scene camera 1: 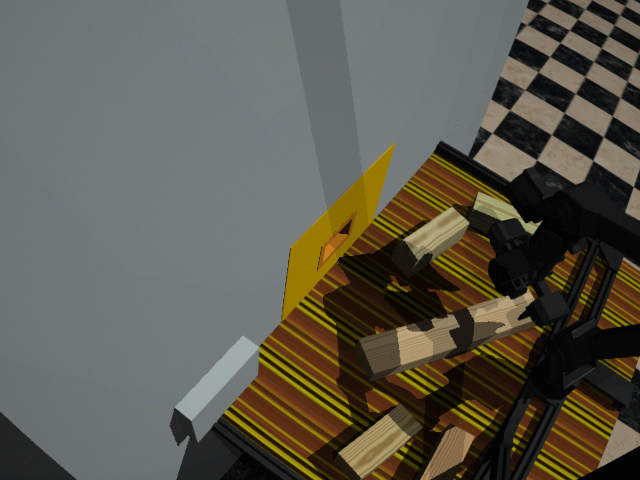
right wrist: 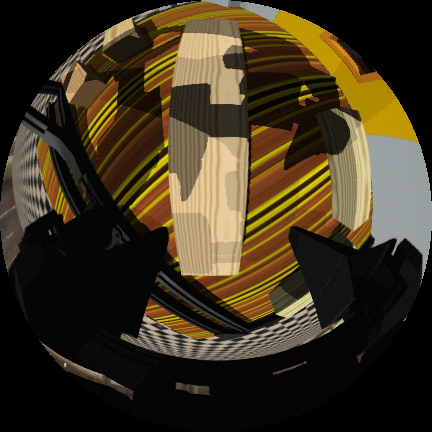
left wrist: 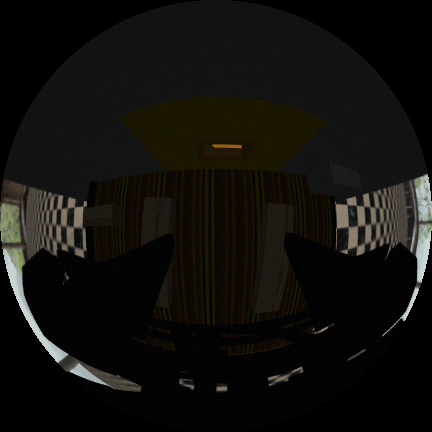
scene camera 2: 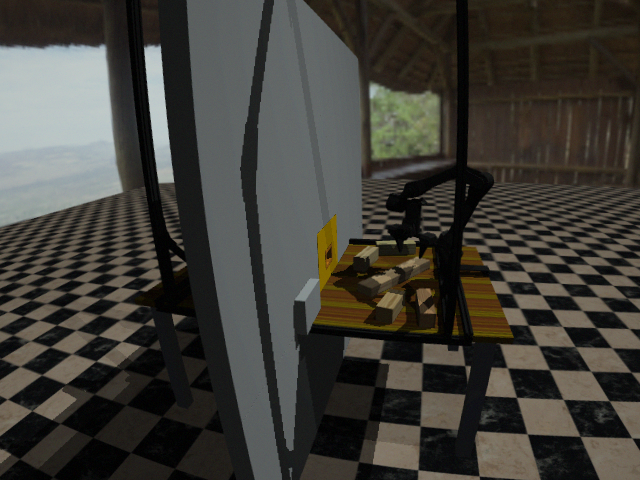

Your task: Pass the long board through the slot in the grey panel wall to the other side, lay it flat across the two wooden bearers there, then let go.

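Places are measured from the left arm's base along level axes (x ahead, y right, z down), in centimetres.
Pixels of known places: left gripper, fingertip midpoint: (left wrist: 230,239); right gripper, fingertip midpoint: (scene camera 1: 508,296) (right wrist: 230,232) (scene camera 2: 410,255); left arm's base at its link origin: (left wrist: 208,337); right arm's base at its link origin: (scene camera 1: 549,384) (right wrist: 98,227).
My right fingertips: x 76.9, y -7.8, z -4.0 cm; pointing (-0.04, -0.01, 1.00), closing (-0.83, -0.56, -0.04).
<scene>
Ahead of a thing's pixels: the offset from my right fingertips to its top centre. "*": to the spot under its first point.
The long board {dx -4.4, dy +9.1, dz +2.7 cm} (scene camera 1: 444,335) (scene camera 2: 392,277) (right wrist: 215,165) lies slantwise on the striped table, patched with shadow. My right gripper (scene camera 1: 524,302) (scene camera 2: 410,253) (right wrist: 230,232) is open above the board's near end, its fingers apart on either side. The grey panel wall (scene camera 1: 155,155) (scene camera 2: 284,155) (left wrist: 215,50) (right wrist: 400,175) has a yellow patch around the orange-rimmed slot {* dx -28.9, dy +11.3, dz -0.4 cm} (scene camera 1: 333,246) (left wrist: 222,151). My left gripper (left wrist: 230,239) is open and empty on the other side, facing the wall. Two wooden bearers {dx -53.3, dy -3.3, dz +2.1 cm} (left wrist: 157,217) {dx -54.9, dy +22.4, dz +2.1 cm} (left wrist: 274,250) lie below it, dim and partly hidden by the fingers.
Around the board lie short wooden blocks {dx -17.2, dy -4.0, dz +0.9 cm} (scene camera 1: 436,240) {dx -4.4, dy +33.6, dz +1.2 cm} (scene camera 1: 379,441) {dx +5.6, dy +32.9, dz +1.5 cm} (scene camera 1: 449,454) {dx -6.5, dy -18.9, dz +1.2 cm} (right wrist: 292,295). Another block {dx -44.9, dy -20.8, dz +1.2 cm} (left wrist: 102,215) lies left of the bearers in the left wrist view. A pale grey box (scene camera 1: 217,382) (scene camera 2: 308,307) (left wrist: 345,175) juts from the wall. Dark rails cross the table.
</scene>
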